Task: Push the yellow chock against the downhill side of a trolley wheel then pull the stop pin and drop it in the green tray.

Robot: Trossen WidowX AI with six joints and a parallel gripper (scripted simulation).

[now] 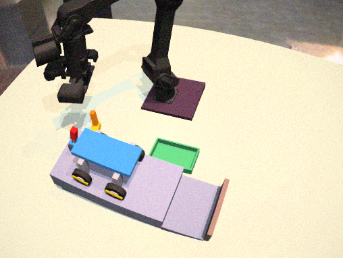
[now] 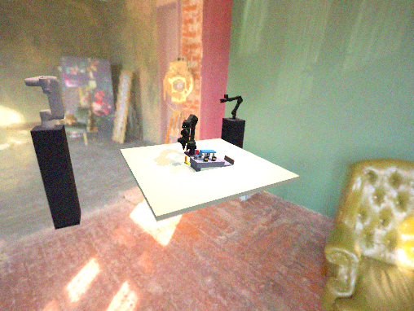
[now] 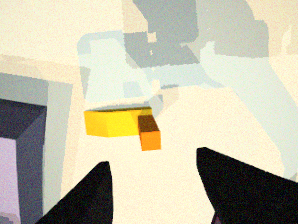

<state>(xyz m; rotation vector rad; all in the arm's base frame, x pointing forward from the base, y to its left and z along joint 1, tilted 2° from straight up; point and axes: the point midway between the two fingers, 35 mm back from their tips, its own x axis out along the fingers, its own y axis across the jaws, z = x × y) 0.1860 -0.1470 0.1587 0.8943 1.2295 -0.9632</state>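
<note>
The yellow chock is 11 cm below my gripper tip, 2 cm to the left of it and 1 cm ahead of it. Also, from my gripper tip: ramp (17 cm to the left, 14 cm ahead, 8 cm below); red-headed stop pin (13 cm ahead, 6 cm to the left); trolley (16 cm to the left, 14 cm ahead, 1 cm below).
</note>
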